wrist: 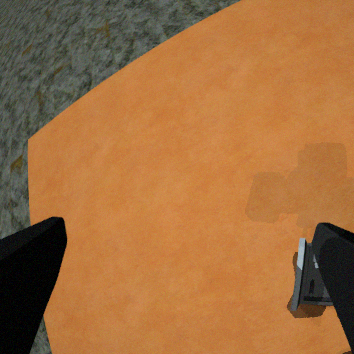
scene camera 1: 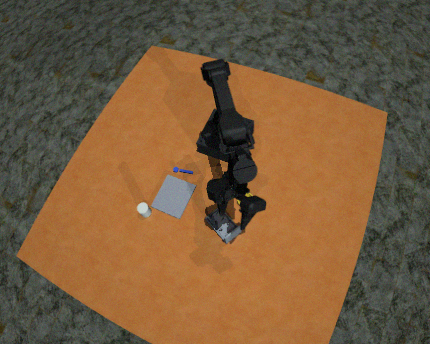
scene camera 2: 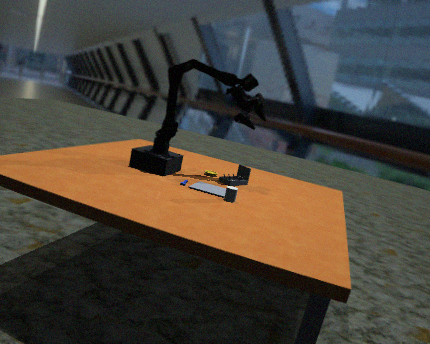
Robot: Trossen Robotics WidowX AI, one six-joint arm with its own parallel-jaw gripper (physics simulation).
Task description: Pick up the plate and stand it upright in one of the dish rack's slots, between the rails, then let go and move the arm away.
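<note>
The dark dish rack (scene camera 1: 213,223) (scene camera 2: 230,180) (wrist: 313,294) sits on the table, with small rails standing up from it. A thin grey panel, probably the plate (scene camera 1: 234,235) (scene camera 2: 244,173) (wrist: 298,280), stands upright at the rack's outer end; I cannot tell for certain that it is the plate, or which slot it is in. My gripper (scene camera 1: 232,221) (scene camera 2: 258,124) (wrist: 194,235) is wide open and empty, high above the table and apart from the rack. The right finger hides part of the rack in the wrist view.
A flat grey square slab (scene camera 1: 173,196) (scene camera 2: 207,189) lies beside the rack. A white cylinder (scene camera 1: 143,209) (scene camera 2: 231,194) stands by its corner. A small blue object (scene camera 1: 184,171) (scene camera 2: 184,182) lies near the slab. A yellow object (scene camera 1: 248,195) (scene camera 2: 210,173) lies between the rack and the arm's base.
</note>
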